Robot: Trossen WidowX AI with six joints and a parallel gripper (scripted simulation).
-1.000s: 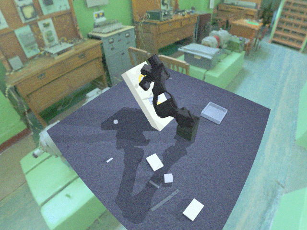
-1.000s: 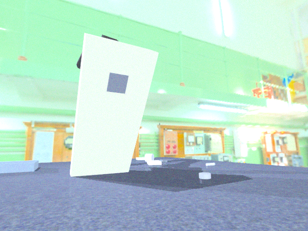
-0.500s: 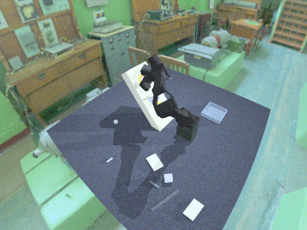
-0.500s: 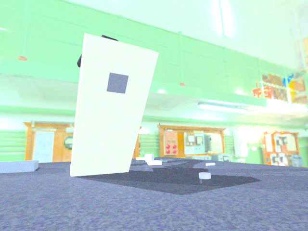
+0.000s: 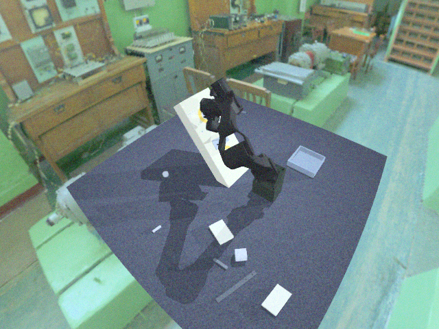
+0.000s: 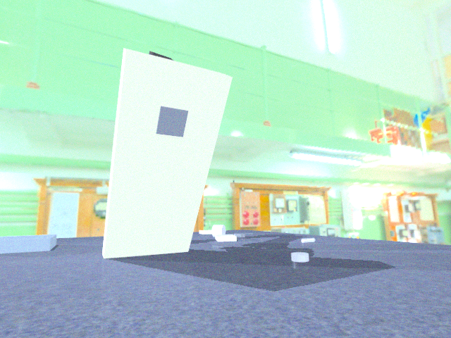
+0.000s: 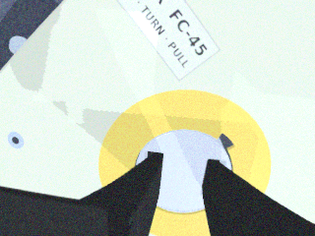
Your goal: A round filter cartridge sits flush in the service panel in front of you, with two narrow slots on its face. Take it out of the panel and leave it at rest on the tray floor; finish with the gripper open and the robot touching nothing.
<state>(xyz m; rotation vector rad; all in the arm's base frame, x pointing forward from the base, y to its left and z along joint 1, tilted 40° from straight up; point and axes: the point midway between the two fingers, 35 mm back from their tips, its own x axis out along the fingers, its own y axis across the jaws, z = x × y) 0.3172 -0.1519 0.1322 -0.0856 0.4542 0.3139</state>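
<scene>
My gripper tip is now 10 mm short of the round pale filter cartridge and 10 mm above it. Round my gripper tip: small white peg 70 mm behind, 460 mm to the left, 270 mm below; tray 450 mm behind, 240 mm to the right, 260 mm below.
</scene>
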